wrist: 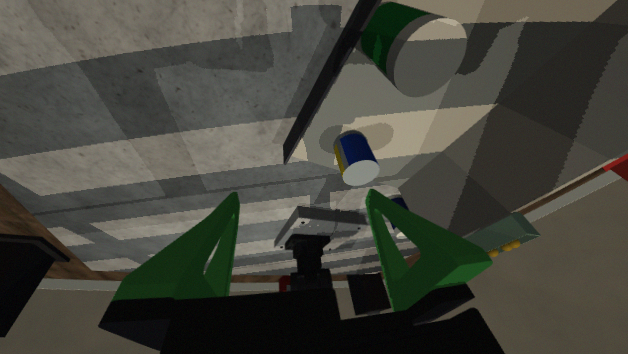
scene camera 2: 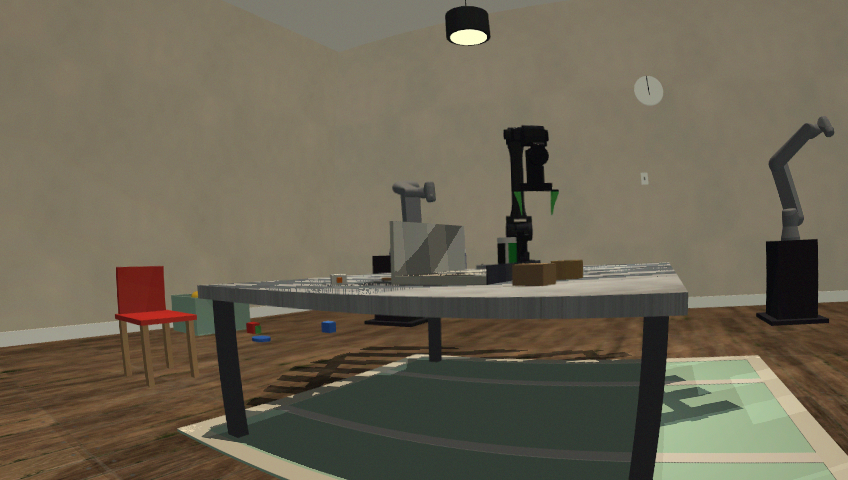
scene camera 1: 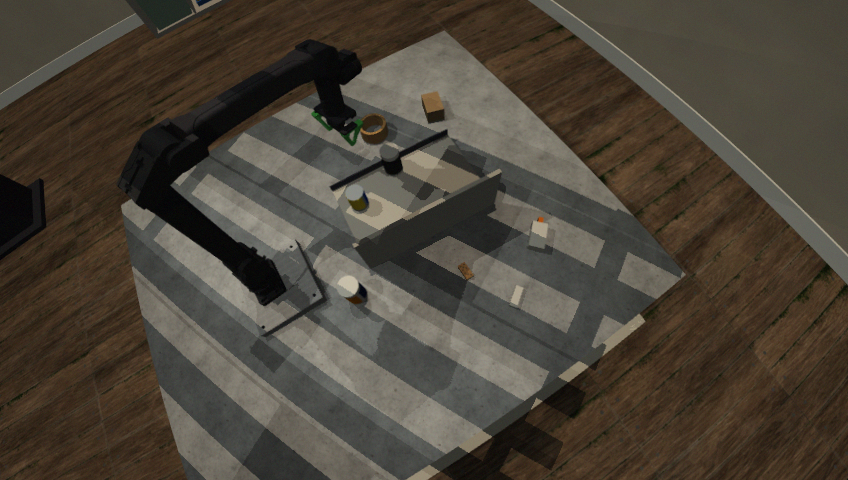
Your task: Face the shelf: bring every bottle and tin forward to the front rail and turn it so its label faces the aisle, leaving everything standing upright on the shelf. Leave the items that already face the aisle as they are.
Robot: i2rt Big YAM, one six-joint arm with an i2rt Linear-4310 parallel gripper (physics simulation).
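Where they show: gripper, fingertip midpoint: (wrist: 306, 196) (scene camera 2: 537, 215) (scene camera 1: 342, 137); arm's base, link origin: (wrist: 306, 240) (scene camera 1: 267, 282).
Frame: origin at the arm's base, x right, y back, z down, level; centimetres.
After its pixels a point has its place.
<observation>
A black tin with a green patch and grey lid (scene camera 1: 390, 160) {x -7.6, y -50.3, z -8.3 cm} (scene camera 2: 507, 251) {x -11.1, y -54.2, z -5.3 cm} (wrist: 430, 57) {x -10.4, y -51.8, z -9.3 cm} stands upright at the dark front rail (scene camera 1: 416, 146) {x -12.2, y -61.8, z -1.0 cm} (scene camera 2: 497, 273) {x -12.0, y -67.5, z 0.4 cm} (wrist: 322, 85) {x -14.5, y -43.9, z -0.3 cm}, green toward the rail's side. A blue-and-yellow tin (scene camera 1: 357, 199) {x -3.3, y -35.8, z -6.4 cm} (wrist: 356, 152) {x -7.5, y -38.4, z -4.7 cm} stands upright near one end of the shelf (scene camera 1: 434, 220) {x 15.8, y -49.8, z -6.8 cm} (scene camera 2: 416, 249) {x 15.5, y -59.2, z -6.7 cm}, a little back from the rail. Its yellow shows at the left edge in the wrist view. A blue-and-orange tin (scene camera 1: 352, 289) {x 19.4, y -21.4, z -7.0 cm} (wrist: 399, 212) stands on the table, off the shelf. My gripper (scene camera 1: 340, 135) {x -17.6, y -41.5, z -16.2 cm} (scene camera 2: 537, 214) {x -17.6, y -41.5, z -16.2 cm} (wrist: 306, 196) {x -17.6, y -41.5, z -16.2 cm} is open and empty, above the table on the rail's outer side.
A wooden ring (scene camera 1: 374, 140) {x -24.9, y -52.5, z 1.1 cm} and a brown block (scene camera 1: 433, 108) {x -21.5, y -75.2, z -2.1 cm} (scene camera 2: 533, 274) {x -24.9, y -80.1, z 0.2 cm} are outside the rail. Behind the back panel lie a white box (scene camera 1: 538, 236) {x 34.8, y -72.7, z 0.1 cm}, a brown piece (scene camera 1: 465, 271) {x 30.4, y -49.8, z 2.1 cm} and a small white block (scene camera 1: 516, 296) {x 44.4, y -56.8, z 1.7 cm}. The arm's base plate (scene camera 1: 303, 297) {x 10.7, y -7.5, z -0.3 cm} is beside the orange tin.
</observation>
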